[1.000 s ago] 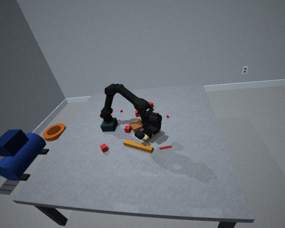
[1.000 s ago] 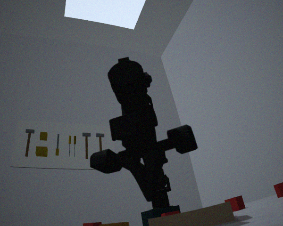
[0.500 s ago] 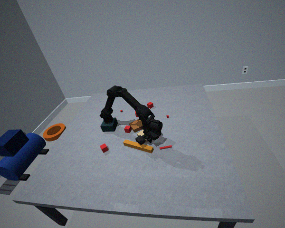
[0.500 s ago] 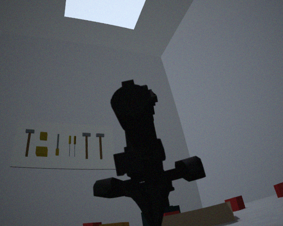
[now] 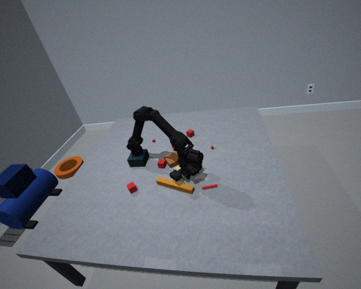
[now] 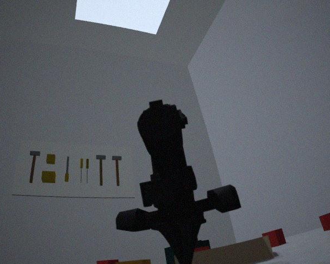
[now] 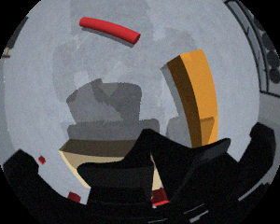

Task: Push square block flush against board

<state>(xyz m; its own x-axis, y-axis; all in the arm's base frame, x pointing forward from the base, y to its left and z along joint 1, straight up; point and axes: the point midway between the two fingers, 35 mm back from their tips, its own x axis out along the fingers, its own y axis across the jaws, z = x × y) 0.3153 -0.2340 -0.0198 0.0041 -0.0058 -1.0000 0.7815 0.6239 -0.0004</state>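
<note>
The tan board is 8 cm to the left of my gripper tip and 1 cm above it. The rest, counted from my gripper tip: brown square block: 8 cm behind, 18 cm to the left, 1 cm above; long orange bar: 8 cm behind, 4 cm to the right, 1 cm above; red stick: 11 cm ahead, 8 cm to the right.
</note>
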